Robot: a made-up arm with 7 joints.
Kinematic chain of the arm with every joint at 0, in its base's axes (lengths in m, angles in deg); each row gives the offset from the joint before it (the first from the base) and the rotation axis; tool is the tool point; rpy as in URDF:
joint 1: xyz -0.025 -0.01 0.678 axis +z
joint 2: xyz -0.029 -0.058 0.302 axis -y
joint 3: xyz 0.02 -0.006 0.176 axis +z
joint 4: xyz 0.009 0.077 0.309 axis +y
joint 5: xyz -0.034 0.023 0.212 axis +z
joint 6: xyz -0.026 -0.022 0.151 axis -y
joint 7: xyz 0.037 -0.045 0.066 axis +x
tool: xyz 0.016 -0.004 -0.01 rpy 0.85 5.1 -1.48
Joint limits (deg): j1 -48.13..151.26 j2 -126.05..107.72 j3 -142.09..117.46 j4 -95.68..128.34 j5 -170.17..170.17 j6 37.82..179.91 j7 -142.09..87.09
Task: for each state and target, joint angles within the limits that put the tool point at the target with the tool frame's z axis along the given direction. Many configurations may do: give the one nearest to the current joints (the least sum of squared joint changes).
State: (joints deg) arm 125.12 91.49 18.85 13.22 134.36 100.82 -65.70
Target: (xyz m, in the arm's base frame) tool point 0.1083 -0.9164 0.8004 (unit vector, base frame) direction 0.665 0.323 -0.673
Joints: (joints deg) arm 98.25 103.57 2.68 -10.69 123.87 94.17 -82.91
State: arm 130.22 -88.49 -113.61 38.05 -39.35 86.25 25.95
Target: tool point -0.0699 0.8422 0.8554 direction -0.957 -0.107 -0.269
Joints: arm 109.40 -95.04 -108.90 44.74 -26.06 130.31 25.09
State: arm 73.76 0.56 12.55 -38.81 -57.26 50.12 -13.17
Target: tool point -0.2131 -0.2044 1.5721 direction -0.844 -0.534 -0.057
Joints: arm 71.02 -18.64 -13.12 -75.35 -51.24 47.04 5.73
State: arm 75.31 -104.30 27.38 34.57 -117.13 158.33 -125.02
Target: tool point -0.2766 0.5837 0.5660 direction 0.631 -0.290 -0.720
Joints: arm 95.17 -107.28 8.33 42.77 -131.86 148.11 -114.65
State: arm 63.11 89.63 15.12 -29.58 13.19 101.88 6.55
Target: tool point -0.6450 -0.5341 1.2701 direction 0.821 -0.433 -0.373
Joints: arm 29.21 57.57 22.80 -21.60 31.95 123.96 16.79
